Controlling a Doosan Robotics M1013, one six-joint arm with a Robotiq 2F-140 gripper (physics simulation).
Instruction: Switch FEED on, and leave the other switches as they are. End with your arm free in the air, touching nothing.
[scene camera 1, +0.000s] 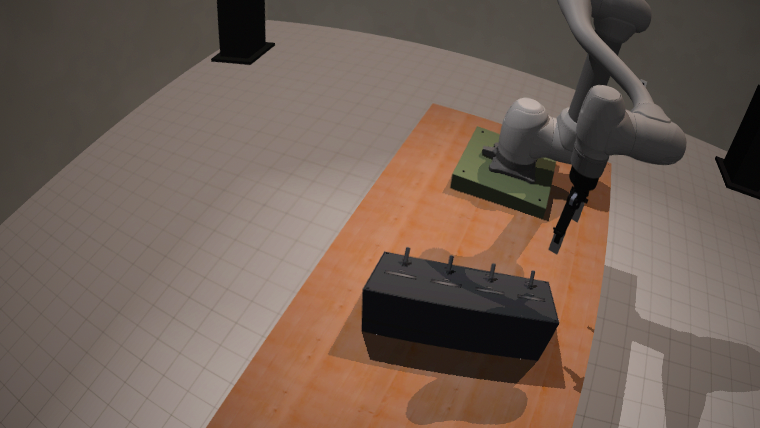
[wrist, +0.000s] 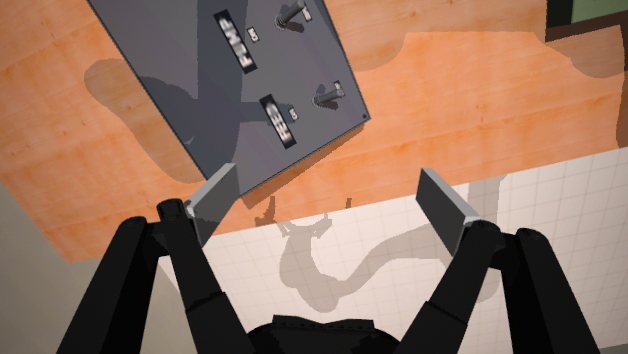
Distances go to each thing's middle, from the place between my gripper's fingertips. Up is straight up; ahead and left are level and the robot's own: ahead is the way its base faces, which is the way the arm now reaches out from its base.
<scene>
The dark switch box (scene camera 1: 420, 301) lies 23 cm below my hand, 21 cm to the right of it and 8 cm ahead of it.
</scene>
